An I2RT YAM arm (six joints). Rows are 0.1 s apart.
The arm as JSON. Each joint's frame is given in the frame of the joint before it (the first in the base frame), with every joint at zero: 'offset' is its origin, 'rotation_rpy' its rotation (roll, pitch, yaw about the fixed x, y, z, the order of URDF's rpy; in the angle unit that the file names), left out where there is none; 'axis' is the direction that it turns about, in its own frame. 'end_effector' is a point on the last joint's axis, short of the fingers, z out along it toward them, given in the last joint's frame.
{
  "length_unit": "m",
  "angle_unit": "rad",
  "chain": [
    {
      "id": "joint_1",
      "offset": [
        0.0,
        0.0,
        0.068
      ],
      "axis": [
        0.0,
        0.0,
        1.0
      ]
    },
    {
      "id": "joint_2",
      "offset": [
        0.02,
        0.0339,
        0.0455
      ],
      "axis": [
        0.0,
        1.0,
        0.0
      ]
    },
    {
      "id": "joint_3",
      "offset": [
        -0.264,
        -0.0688,
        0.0
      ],
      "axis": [
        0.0,
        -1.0,
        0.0
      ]
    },
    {
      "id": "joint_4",
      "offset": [
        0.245,
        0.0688,
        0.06
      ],
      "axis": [
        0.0,
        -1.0,
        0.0
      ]
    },
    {
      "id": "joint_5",
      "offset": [
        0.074,
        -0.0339,
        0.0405
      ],
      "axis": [
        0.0,
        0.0,
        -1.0
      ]
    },
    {
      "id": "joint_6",
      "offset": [
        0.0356,
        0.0,
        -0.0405
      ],
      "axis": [
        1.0,
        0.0,
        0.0
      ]
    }
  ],
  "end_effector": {
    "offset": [
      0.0,
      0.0,
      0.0
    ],
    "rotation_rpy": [
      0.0,
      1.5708,
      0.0
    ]
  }
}
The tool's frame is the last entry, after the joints.
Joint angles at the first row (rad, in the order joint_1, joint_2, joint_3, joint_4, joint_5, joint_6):
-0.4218 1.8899 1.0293 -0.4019 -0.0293 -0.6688
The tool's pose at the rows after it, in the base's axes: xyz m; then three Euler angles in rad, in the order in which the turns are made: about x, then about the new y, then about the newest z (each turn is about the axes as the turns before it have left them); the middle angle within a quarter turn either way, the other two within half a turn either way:
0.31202 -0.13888 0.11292 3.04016 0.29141 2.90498
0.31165 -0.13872 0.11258 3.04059 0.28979 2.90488
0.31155 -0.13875 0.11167 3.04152 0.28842 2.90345
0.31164 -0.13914 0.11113 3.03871 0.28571 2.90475
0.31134 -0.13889 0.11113 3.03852 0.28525 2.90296
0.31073 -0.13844 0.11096 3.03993 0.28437 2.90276
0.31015 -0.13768 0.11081 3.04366 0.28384 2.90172
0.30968 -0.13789 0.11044 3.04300 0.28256 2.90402
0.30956 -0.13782 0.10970 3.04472 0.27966 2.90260
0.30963 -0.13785 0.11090 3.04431 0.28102 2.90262
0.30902 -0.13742 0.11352 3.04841 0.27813 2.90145
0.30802 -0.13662 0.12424 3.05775 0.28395 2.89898
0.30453 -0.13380 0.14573 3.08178 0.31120 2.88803
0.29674 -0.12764 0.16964 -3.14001 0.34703 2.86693
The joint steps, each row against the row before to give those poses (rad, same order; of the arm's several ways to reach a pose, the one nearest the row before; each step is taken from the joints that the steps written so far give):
0.0000 0.0016 0.0015 -0.0015 0.0002 0.0000
0.0000 -0.0001 -0.0015 -0.0002 0.0003 0.0000
-0.0002 0.0023 -0.0009 0.0016 -0.0003 -0.0015
-0.0006 0.0023 0.0009 0.0001 0.0034 0.0000
0.0004 -0.0011 -0.0015 0.0001 0.0004 -0.0016
0.0003 -0.0016 -0.0030 -0.0001 -0.0007 0.0006
0.0011 -0.0019 -0.0030 -0.0008 -0.0027 0.0009
-0.0010 0.0001 -0.0016 0.0008 0.0008 0.0011
0.0000 0.0021 -0.0001 -0.0011 -0.0003 -0.0010
0.0000 -0.0029 0.0015 -0.0031 -0.0002 -0.0001
0.0001 -0.0073 0.0032 -0.0148 -0.0023 0.0000
-0.0001 -0.0284 0.0122 -0.0390 -0.0107 0.0001
0.0000 -0.0625 0.0151 -0.0622 -0.0321 -0.0031
0.0001 -0.0779 0.0088 -0.0768 -0.0675 0.0000

